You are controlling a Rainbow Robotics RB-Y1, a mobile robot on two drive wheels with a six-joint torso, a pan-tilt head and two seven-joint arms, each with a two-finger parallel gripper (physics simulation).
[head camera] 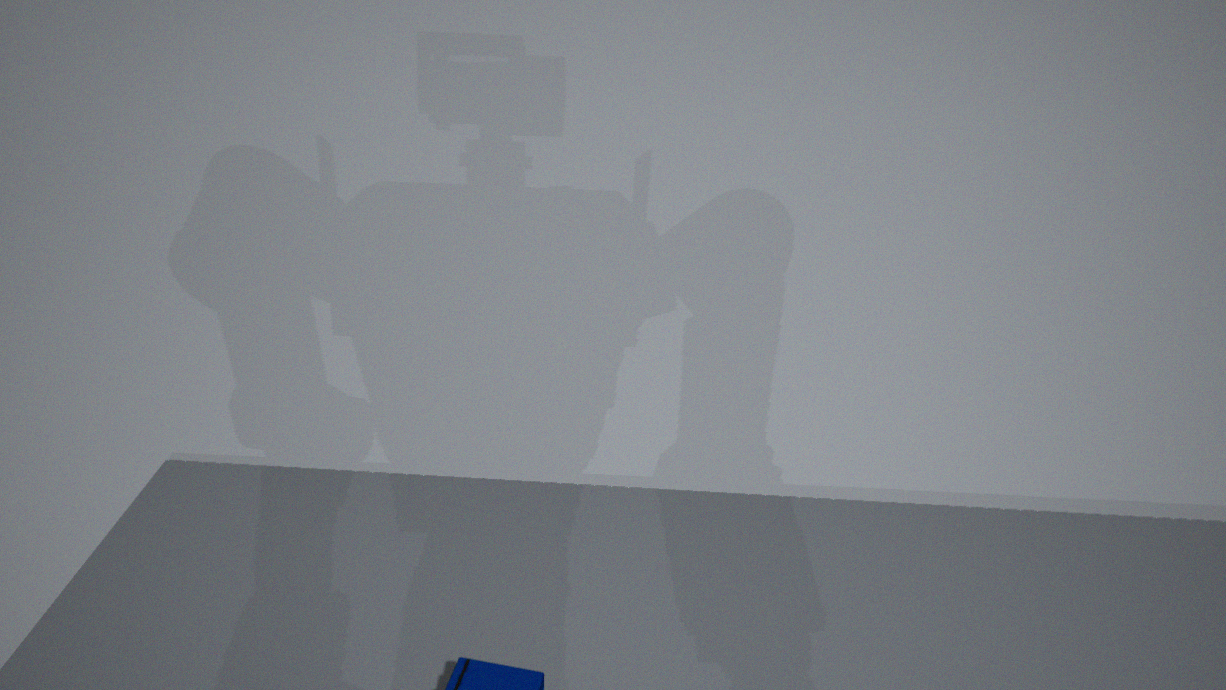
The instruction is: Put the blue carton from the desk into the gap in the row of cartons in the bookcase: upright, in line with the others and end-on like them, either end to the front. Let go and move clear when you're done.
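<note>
The blue carton (500,676) lies on the grey desk (986,591), at the bottom edge of the head camera view, left of the middle. Part of its top face shows, with a thin black line along its left side; the rest is cut off by the edge of the view. Neither of my grippers shows in this view. The bookcase and its row of cartons do not show in this view.
A plain grey wall (986,214) rises behind the desk's far edge. My shadow falls on the wall and across the desk top. The desk's left edge slopes down to the lower left corner of the view.
</note>
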